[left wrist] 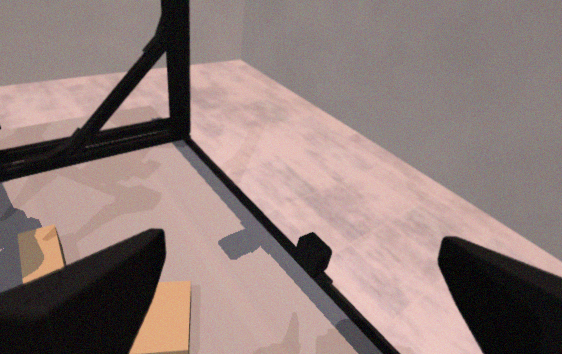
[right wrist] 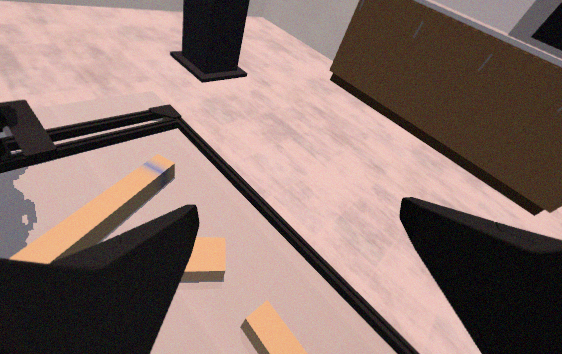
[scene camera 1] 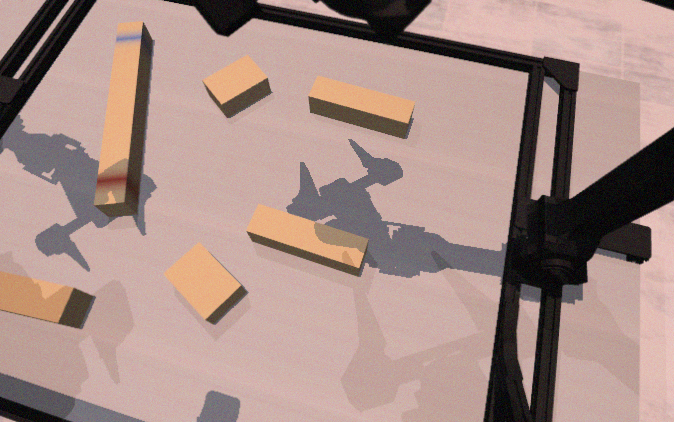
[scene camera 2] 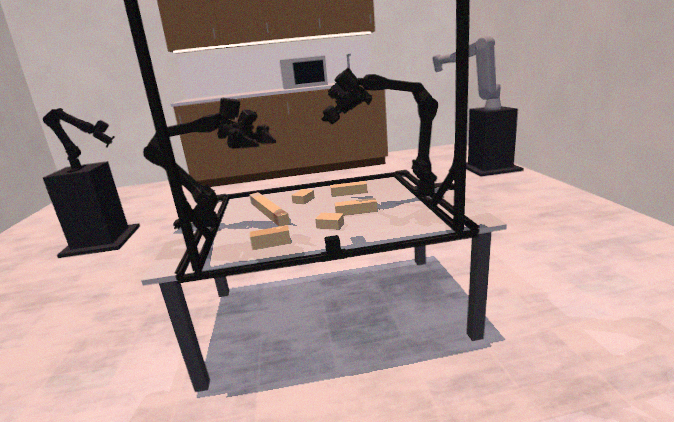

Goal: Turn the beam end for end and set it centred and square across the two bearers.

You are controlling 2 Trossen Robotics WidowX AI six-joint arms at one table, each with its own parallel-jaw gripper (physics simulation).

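Seen in the pictures: left gripper, between the fingertips: (left wrist: 305,246) (scene camera 2: 267,143); right gripper, between the fingertips: (right wrist: 299,210); left arm's base, origin of its link: (scene camera 2: 208,224); right arm's base, origin of its link: (scene camera 1: 536,264) (scene camera 2: 426,193).
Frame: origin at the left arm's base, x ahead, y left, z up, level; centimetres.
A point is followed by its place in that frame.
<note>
The long beam (scene camera 1: 119,110) @[y 7.3, x 24.3, z 2.5 cm] (scene camera 2: 266,206) @[y 4.4, x 23.7, z 2.5 cm] (right wrist: 95,210) @[y 9.3, x 23.4, z 2.5 cm] lies on the table, its blue band at the far end and its red band at the near end in scene camera 1. Two shorter parallel bars, which look like the bearers, lie apart to its right: the back bar (scene camera 1: 362,100) @[y 19.2, x 61.4, z 2.5 cm] (scene camera 2: 349,190) @[y 17.2, x 61.1, z 0.2 cm] (right wrist: 275,327) @[y 20.4, x 56.7, z 2.5 cm] and the nearer bar (scene camera 1: 287,225) @[y -4.5, x 56.6, z 2.5 cm] (scene camera 2: 356,206) @[y -7.3, x 59.5, z 1.4 cm] (left wrist: 51,250) @[y -6.5, x 63.0, z 2.5 cm]. Neither touches the beam. My left gripper (scene camera 2: 264,141) @[y -14.0, x 29.3, z 31.4 cm] (left wrist: 305,246) @[y -14.0, x 29.3, z 31.4 cm] is open and empty, high above the table. My right gripper (scene camera 2: 347,111) (right wrist: 299,210) @[y 11.0, x 54.1, z 35.9 cm] is open and empty, also high up.
Short blocks lie at the back (scene camera 1: 236,80) @[y 18.2, x 40.1, z 1.9 cm] (scene camera 2: 302,196) @[y 13.4, x 39.3, z 1.7 cm] (right wrist: 207,257) @[y 19.2, x 41.2, z 1.9 cm] and nearer (scene camera 1: 205,280) @[y -14.8, x 48.2, z 1.9 cm] (scene camera 2: 329,221) @[y -18.1, x 47.2, z 1.2 cm] (left wrist: 170,310) @[y -15.8, x 47.6, z 1.9 cm]. Another bar (scene camera 1: 35,297) @[y -23.1, x 27.9, z 3.1 cm] (scene camera 2: 270,238) @[y -25.7, x 25.8, z 1.2 cm] lies near the front left. A black frame (scene camera 1: 400,41) @[y 36.0, x 64.3, z -0.6 cm] (scene camera 2: 310,260) @[y -37.8, x 38.1, z -2.9 cm] edges the table.
</note>
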